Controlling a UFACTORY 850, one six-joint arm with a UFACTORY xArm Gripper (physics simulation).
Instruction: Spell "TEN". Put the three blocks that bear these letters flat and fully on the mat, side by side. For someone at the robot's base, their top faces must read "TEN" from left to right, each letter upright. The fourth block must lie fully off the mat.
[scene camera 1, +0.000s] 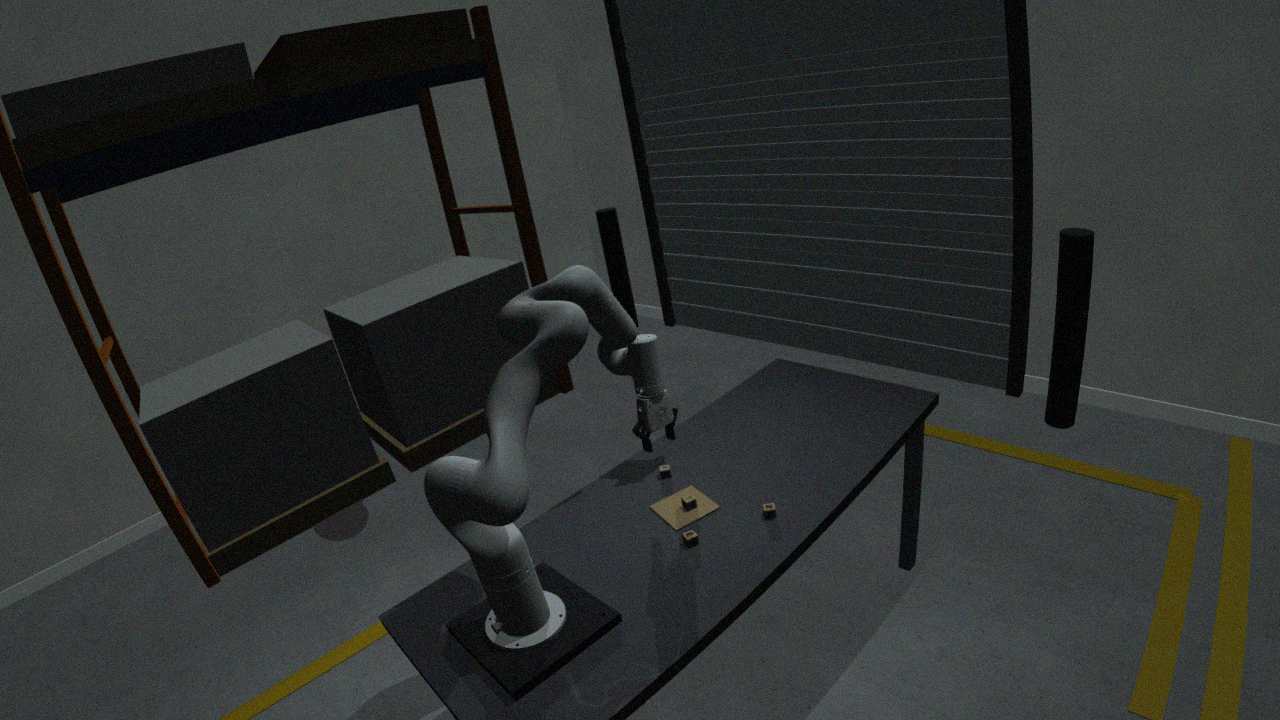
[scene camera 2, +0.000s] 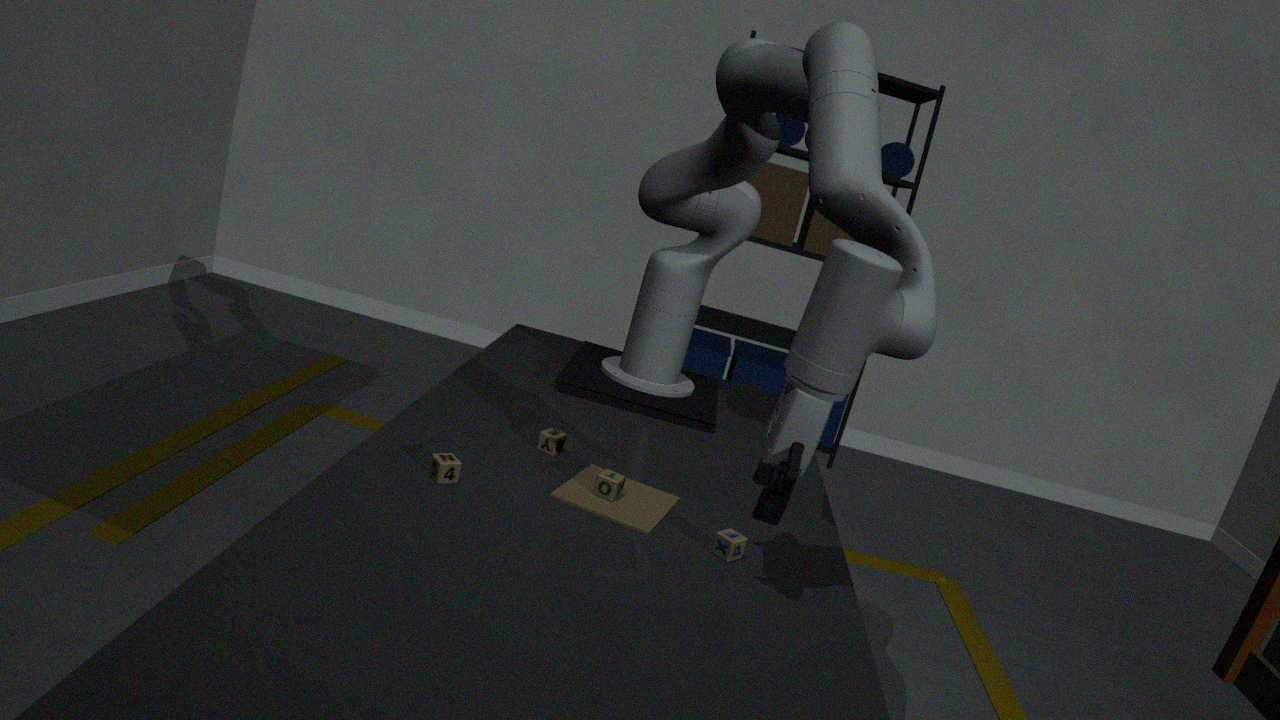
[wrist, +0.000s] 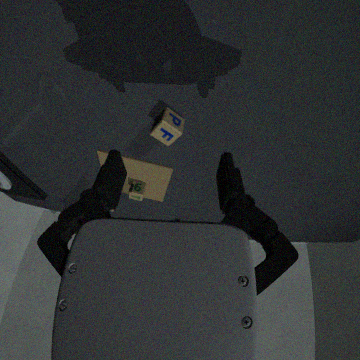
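My gripper (scene camera 1: 658, 442) (scene camera 2: 771, 499) (wrist: 169, 161) is open and empty, above the table near the blue-lettered block (scene camera 1: 664, 471) (scene camera 2: 729, 545) (wrist: 168, 127). This block lies off the mat; the wrist view shows blue P and F on two faces. A green-marked block (scene camera 1: 689, 503) (scene camera 2: 609, 485) (wrist: 136, 188) sits on the tan mat (scene camera 1: 666, 509) (scene camera 2: 648, 514) (wrist: 155, 172), with an O on a side in scene camera 2. A third block (scene camera 1: 690, 538) (scene camera 2: 552, 441) lies off the mat toward the base. A fourth block (scene camera 1: 768, 510) (scene camera 2: 445, 468) lies farther off, with a 4 on its side. Some top letters are too small to read.
The dark table (scene camera 1: 805, 402) (scene camera 2: 358, 573) carries the mat and the blocks. The arm's black base plate (scene camera 1: 581, 617) (scene camera 2: 581, 376) stands at one end of the table. The gripper's shadow falls on the table beyond the blue-lettered block in the wrist view.
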